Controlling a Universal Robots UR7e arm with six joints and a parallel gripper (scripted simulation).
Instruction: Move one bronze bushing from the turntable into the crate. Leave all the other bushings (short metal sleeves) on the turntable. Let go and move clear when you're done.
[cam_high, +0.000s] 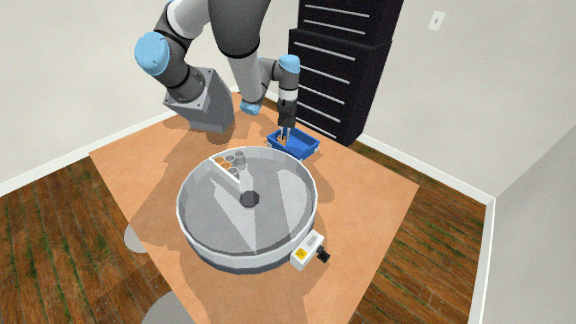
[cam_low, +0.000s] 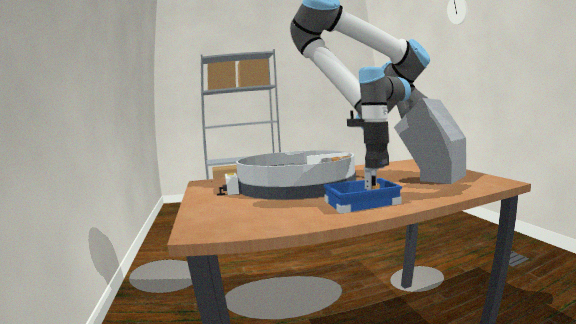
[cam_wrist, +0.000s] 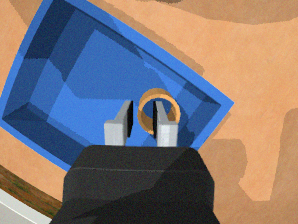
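My gripper is now 30 mm short of the blue crate, 20 mm to the right of it and 30 mm above it. From my hand the other things lie so: grey round turntable 130 mm ahead, 340 mm to the right.
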